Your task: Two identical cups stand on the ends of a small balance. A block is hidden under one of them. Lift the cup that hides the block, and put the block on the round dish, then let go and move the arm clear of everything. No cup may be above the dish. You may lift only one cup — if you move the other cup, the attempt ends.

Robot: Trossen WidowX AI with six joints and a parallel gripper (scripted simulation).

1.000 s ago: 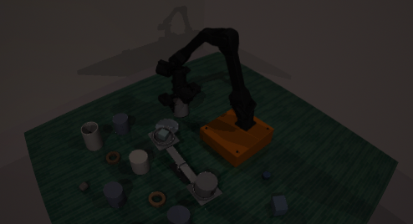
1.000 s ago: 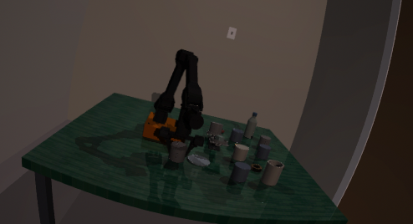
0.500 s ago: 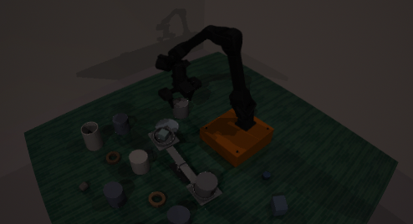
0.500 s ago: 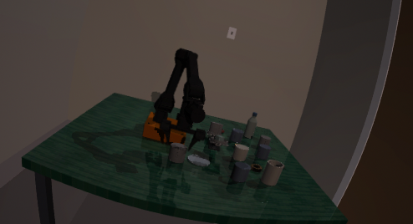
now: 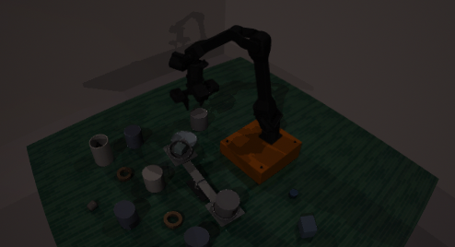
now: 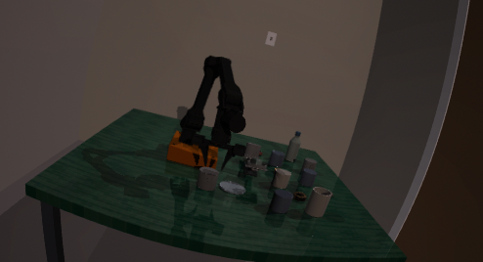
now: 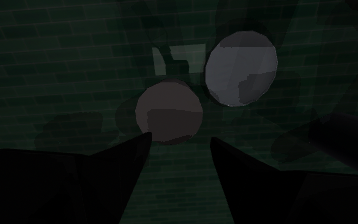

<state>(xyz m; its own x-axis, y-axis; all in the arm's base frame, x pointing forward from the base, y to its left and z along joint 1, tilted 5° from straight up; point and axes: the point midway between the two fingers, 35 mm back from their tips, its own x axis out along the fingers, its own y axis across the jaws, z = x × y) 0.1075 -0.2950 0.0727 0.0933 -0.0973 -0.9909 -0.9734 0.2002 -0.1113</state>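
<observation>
Right now the block is 18 cm ahead of my gripper tip and 15 cm to the left of it. The rest, counted from my gripper tip: bottle 48 cm ahead, 57 cm to the left, 3 cm above; then round dish 9 cm ahead, 5 cm to the left, 8 cm below; then balance 20 cm ahead, 27 cm to the left, 5 cm below.
</observation>
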